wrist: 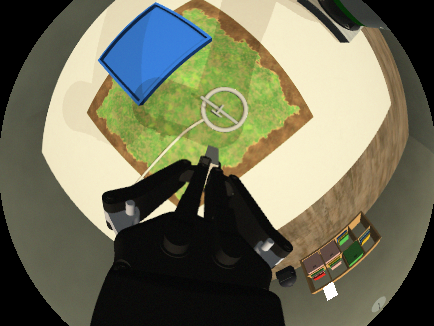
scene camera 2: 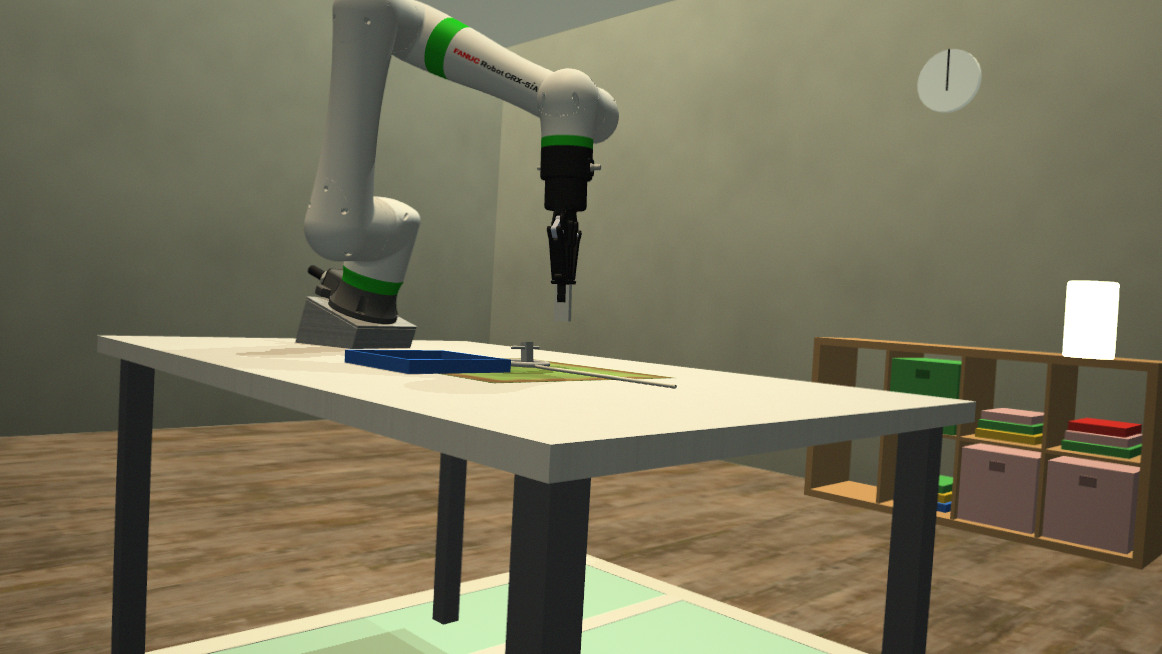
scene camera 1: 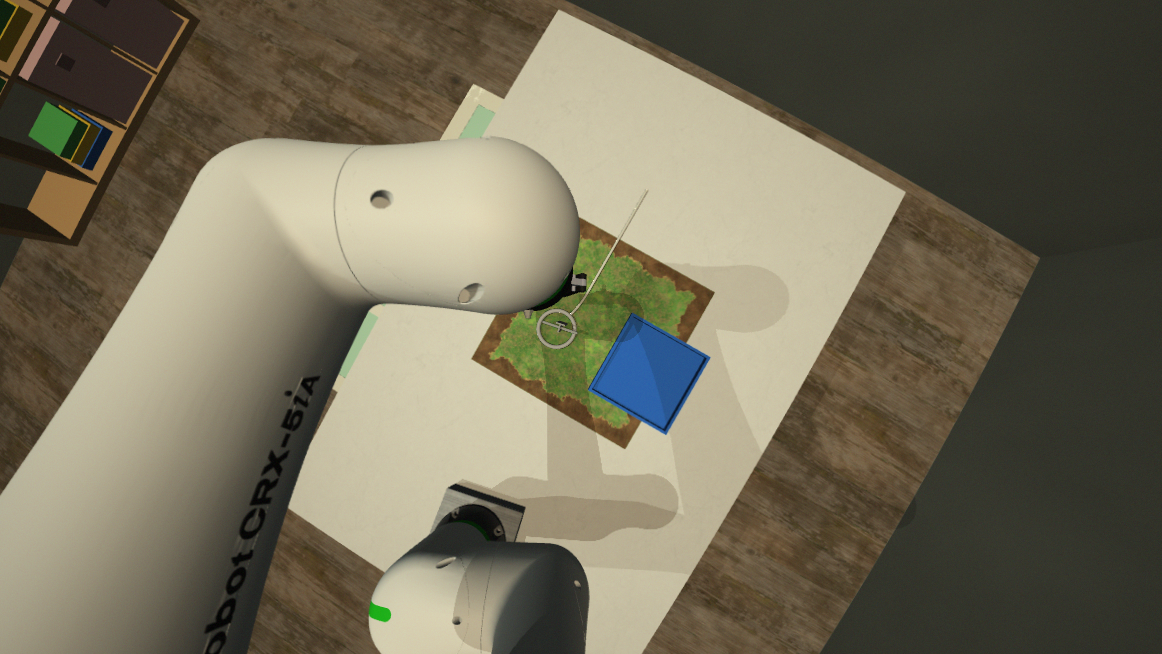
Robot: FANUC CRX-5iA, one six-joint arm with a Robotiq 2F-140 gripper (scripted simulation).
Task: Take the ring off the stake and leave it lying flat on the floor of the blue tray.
blue tray: wrist; scene camera 2 403, 361; scene camera 1
same spot on blue tray: point(wrist: 150, 44) = point(scene camera 1: 644, 375)
same spot on grass mat: point(scene camera 1: 631, 281) = point(scene camera 2: 554, 376)
